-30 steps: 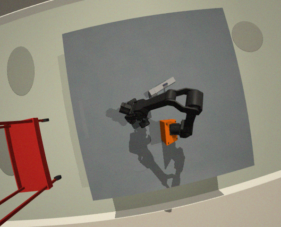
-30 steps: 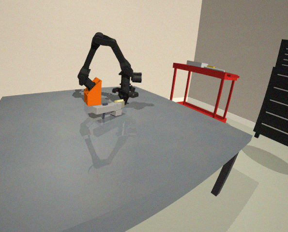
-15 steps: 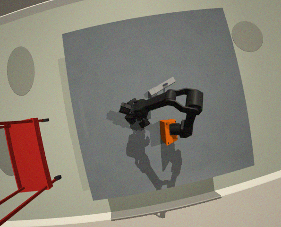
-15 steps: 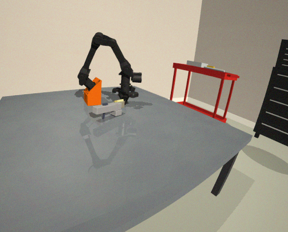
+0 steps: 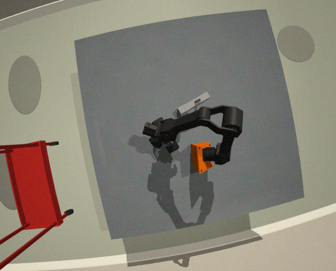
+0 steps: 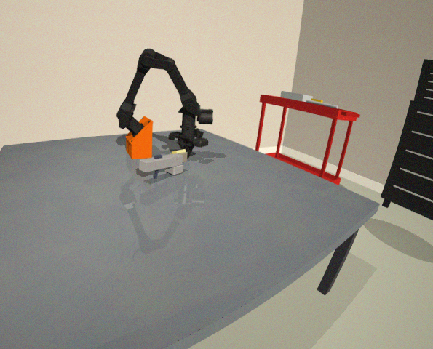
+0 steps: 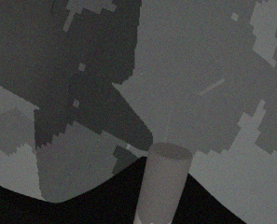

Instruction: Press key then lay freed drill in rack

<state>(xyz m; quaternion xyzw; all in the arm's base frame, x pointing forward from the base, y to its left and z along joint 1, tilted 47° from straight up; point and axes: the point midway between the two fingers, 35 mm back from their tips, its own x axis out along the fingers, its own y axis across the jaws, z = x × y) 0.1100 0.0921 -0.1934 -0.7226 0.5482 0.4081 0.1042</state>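
Now: gripper tip 40 mm below the drill, 30 mm to the left of it and 20 mm short of it. Also, from my gripper tip: light grey block (170 mm ahead, 160 mm to the right, 40 mm above); dark key (180 mm to the right, 180 mm ahead, 50 mm above); beige rack (50 mm to the right, 20 mm ahead, 10 mm above).
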